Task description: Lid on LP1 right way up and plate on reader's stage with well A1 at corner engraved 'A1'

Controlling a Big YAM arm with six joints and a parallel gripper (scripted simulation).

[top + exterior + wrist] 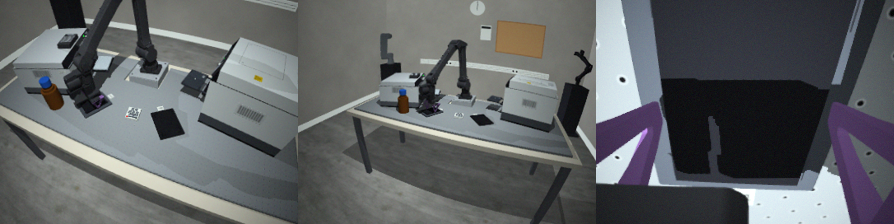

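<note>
Right now my hand is 1 cm above the lidded plate. The rest, counted from my hand: label (9 cm behind, 6 cm to the left, 2 cm below); then LP1 pad (2 cm below); then brown capped bottle (7 cm ahead, 21 cm to the right, 9 cm above).
</note>
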